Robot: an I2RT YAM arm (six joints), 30 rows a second.
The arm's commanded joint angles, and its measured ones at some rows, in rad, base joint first. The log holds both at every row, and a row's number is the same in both.
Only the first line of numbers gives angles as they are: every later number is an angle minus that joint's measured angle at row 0.
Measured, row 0:
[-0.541, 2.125, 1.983, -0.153, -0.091, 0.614]
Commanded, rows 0 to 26:
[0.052, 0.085, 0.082, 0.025, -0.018, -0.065]
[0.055, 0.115, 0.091, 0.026, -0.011, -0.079]
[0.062, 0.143, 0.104, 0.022, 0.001, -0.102]
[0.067, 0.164, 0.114, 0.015, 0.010, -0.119]
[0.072, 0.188, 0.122, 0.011, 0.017, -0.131]
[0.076, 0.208, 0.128, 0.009, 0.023, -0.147]
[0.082, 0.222, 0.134, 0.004, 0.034, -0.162]
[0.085, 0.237, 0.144, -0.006, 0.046, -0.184]
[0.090, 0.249, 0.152, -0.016, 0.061, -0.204]
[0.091, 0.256, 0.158, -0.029, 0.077, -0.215]
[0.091, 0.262, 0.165, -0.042, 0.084, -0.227]
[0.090, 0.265, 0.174, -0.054, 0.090, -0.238]
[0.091, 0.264, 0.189, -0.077, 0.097, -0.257]
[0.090, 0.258, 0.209, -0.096, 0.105, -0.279]
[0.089, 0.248, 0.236, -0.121, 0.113, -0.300]
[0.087, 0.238, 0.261, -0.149, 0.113, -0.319]
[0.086, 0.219, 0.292, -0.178, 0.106, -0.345]
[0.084, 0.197, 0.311, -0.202, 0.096, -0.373]
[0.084, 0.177, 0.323, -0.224, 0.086, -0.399]
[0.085, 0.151, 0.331, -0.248, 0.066, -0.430]
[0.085, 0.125, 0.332, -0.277, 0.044, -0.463]
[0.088, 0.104, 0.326, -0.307, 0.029, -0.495]
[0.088, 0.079, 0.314, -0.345, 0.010, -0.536]
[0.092, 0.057, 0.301, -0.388, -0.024, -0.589]
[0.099, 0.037, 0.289, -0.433, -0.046, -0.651]
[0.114, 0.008, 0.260, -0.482, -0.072, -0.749]
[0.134, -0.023, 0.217, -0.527, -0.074, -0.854]
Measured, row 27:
[0.100, 0.072, 0.276, -0.336, 0.005, -0.570]
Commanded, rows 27 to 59:
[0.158, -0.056, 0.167, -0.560, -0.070, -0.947]
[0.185, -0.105, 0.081, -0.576, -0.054, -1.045]
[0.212, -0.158, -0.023, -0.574, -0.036, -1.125]
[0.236, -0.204, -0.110, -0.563, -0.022, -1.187]
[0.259, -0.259, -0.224, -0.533, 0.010, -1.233]
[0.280, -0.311, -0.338, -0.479, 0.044, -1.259]
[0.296, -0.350, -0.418, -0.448, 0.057, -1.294]
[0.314, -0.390, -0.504, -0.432, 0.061, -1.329]
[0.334, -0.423, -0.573, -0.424, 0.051, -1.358]
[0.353, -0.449, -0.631, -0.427, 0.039, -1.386]
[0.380, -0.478, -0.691, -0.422, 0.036, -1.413]
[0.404, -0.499, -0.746, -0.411, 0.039, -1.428]
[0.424, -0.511, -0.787, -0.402, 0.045, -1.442]
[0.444, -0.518, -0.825, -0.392, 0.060, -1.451]
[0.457, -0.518, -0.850, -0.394, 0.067, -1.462]
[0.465, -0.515, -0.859, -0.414, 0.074, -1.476]
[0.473, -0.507, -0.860, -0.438, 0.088, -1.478]
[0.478, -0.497, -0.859, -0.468, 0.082, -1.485]
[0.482, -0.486, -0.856, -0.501, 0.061, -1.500]
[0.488, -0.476, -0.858, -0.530, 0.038, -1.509]
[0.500, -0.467, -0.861, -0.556, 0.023, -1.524]
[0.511, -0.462, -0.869, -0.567, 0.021, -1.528]
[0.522, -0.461, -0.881, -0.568, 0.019, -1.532]
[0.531, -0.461, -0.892, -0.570, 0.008, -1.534]
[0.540, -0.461, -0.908, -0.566, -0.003, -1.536]
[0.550, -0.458, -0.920, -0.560, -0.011, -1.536]
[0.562, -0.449, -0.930, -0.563, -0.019, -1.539]
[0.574, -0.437, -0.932, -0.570, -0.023, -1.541]
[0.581, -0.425, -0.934, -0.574, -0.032, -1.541]
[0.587, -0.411, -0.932, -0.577, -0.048, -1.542]
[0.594, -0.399, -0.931, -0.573, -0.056, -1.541]
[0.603, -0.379, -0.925, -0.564, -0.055, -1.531]
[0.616, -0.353, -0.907, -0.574, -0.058, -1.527]
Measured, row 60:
[0.597, -0.396, -0.920, -0.534, -0.004, -1.510]
